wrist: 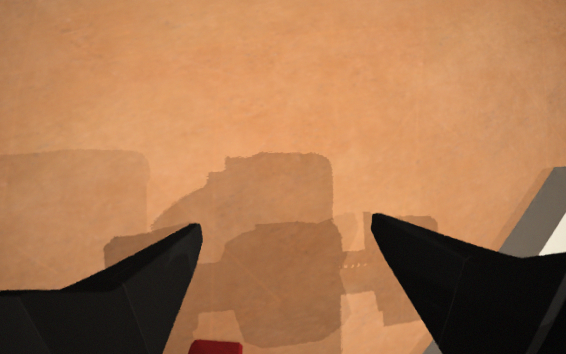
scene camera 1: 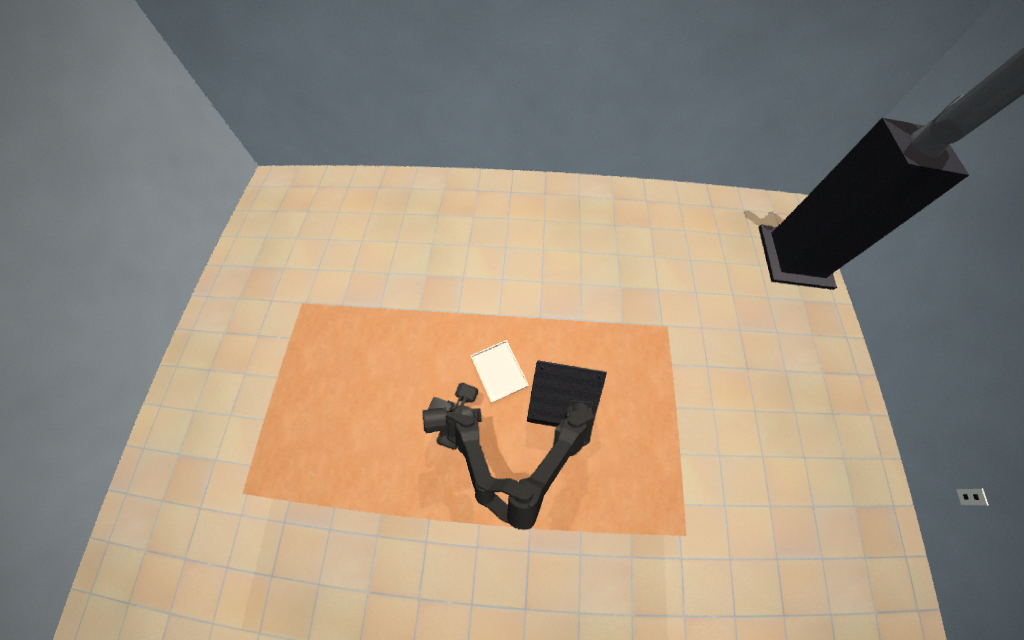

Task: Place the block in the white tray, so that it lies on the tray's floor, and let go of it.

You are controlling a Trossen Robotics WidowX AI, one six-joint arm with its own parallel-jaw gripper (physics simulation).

Path:
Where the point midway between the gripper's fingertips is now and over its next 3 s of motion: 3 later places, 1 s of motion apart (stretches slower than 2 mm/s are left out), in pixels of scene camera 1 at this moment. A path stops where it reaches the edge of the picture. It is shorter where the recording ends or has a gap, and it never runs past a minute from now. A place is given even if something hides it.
The gripper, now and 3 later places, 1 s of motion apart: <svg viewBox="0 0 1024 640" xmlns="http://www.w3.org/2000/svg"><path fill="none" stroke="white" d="M454 414L460 418L463 418L470 424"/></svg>

